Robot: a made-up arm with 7 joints.
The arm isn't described. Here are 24 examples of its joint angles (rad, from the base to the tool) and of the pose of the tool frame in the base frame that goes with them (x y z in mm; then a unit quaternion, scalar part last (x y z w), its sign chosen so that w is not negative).
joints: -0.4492 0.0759 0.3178 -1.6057 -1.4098 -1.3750 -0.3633
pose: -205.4 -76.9 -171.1 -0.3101 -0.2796 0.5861 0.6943
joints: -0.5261 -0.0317 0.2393 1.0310 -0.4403 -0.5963 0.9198
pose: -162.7 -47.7 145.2 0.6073 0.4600 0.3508 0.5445
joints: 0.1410 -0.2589 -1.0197 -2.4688 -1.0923 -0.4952 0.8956
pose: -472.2 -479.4 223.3 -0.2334 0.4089 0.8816 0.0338
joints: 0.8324 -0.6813 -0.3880 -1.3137 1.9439 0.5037 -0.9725
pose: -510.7 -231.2 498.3 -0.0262 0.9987 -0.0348 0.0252
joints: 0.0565 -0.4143 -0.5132 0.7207 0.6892 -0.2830 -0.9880
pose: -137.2 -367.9 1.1 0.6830 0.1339 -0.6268 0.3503
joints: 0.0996 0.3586 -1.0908 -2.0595 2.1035 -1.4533 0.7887
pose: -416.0 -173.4 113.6 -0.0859 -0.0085 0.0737 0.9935
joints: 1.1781 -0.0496 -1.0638 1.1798 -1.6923 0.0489 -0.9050
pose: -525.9 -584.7 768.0 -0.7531 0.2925 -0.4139 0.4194
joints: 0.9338 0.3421 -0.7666 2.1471 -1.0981 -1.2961 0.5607
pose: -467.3 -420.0 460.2 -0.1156 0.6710 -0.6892 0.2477
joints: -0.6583 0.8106 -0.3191 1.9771 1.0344 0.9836 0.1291
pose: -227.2 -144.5 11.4 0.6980 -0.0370 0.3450 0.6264
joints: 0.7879 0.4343 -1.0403 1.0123 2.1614 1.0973 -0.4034
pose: -319.0 -469.7 834.3 0.2637 -0.7733 -0.1079 0.5664
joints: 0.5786 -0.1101 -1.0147 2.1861 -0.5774 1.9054 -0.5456
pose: -495.8 -357.3 263.4 0.3861 -0.0419 0.4864 0.7827
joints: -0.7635 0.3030 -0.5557 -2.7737 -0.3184 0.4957 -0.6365
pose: -446.8 -38.5 2.5 0.5344 0.2393 0.7731 0.2440
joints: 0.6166 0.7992 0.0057 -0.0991 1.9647 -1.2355 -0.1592
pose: -390.7 -421.1 827.6 0.4430 0.0608 0.3753 0.8119
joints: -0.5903 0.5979 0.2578 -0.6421 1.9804 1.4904 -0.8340
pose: -266.0 -363.3 17.1 -0.0093 0.9006 0.1344 0.4133
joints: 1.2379 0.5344 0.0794 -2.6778 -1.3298 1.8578 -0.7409
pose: -309.9 -530.9 810.0 0.2526 0.5893 0.7592 0.1118
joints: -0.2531 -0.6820 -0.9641 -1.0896 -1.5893 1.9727 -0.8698
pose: -536.8 -151.0 174.5 -0.0918 0.5005 -0.1008 0.8549
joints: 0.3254 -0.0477 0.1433 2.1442 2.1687 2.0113 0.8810
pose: -66.3 -75.3 486.6 0.5508 -0.4848 0.2175 0.6437
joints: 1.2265 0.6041 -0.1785 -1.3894 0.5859 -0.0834 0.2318
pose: -290.3 -282.0 1017.4 -0.2743 -0.8578 0.0092 0.4345
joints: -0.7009 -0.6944 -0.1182 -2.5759 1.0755 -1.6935 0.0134
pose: -272.5 -67.7 331.0 -0.4991 0.4972 0.7079 0.0503
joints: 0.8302 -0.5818 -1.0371 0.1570 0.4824 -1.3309 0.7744
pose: -253.0 -391.6 650.6 0.8536 0.1819 -0.3185 0.3700
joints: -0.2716 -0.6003 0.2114 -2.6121 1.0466 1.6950 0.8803
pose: -475.2 28.7 3.1 -0.4063 0.4371 -0.7879 0.1520
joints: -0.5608 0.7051 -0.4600 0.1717 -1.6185 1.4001 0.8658
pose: -635.5 -531.7 88.9 -0.3288 0.8180 0.0793 0.4653
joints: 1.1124 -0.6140 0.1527 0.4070 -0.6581 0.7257 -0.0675
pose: -93.8 -480.2 365.2 -0.1396 -0.1667 -0.2920 0.9314
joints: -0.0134 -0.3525 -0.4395 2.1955 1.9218 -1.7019 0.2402
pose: 31.8 -303.7 103.9 -0.3314 -0.4978 -0.5235 0.6070
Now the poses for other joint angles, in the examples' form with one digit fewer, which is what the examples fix.
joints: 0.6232 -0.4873 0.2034 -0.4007 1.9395 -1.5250 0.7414
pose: -516 -353 298 0.433 -0.264 0.736 0.448
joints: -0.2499 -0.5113 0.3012 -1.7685 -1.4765 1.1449 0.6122
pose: -39 238 211 0.587 0.647 -0.406 0.267
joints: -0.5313 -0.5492 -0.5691 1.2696 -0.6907 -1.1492 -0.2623
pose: -246 197 23 0.325 0.867 -0.137 0.352
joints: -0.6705 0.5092 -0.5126 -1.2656 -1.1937 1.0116 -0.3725
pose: -471 -267 -160 -0.276 0.286 -0.769 0.500
